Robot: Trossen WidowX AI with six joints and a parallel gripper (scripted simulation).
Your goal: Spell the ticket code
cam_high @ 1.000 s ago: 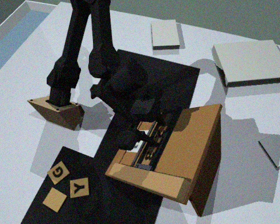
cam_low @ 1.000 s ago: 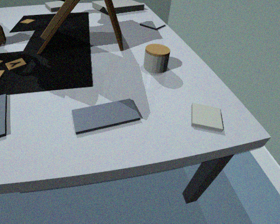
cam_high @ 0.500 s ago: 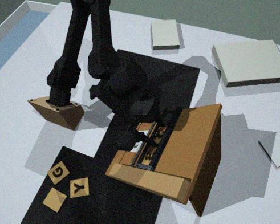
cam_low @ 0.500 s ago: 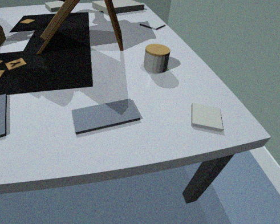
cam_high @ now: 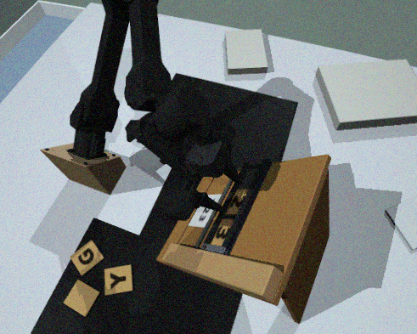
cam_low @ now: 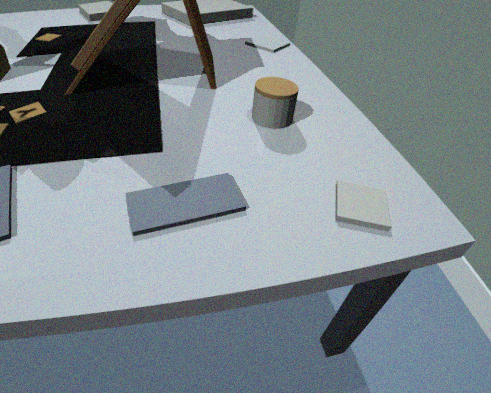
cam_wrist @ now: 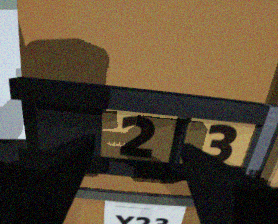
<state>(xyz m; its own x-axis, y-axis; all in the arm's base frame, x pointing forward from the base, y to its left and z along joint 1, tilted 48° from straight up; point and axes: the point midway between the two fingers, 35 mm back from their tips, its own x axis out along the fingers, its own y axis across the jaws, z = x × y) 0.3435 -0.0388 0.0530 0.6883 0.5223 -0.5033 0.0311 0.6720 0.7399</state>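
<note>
The letter tile lies 1 cm below my gripper tip and 1 cm ahead of it. The rest, counted from my gripper tip: white ticket 9 cm below, 5 cm behind, 1 cm to the right; lidded cylinder 30 cm ahead, 26 cm to the right, 13 cm below; blank tile 28 cm to the right, 22 cm behind, 16 cm below.
</note>
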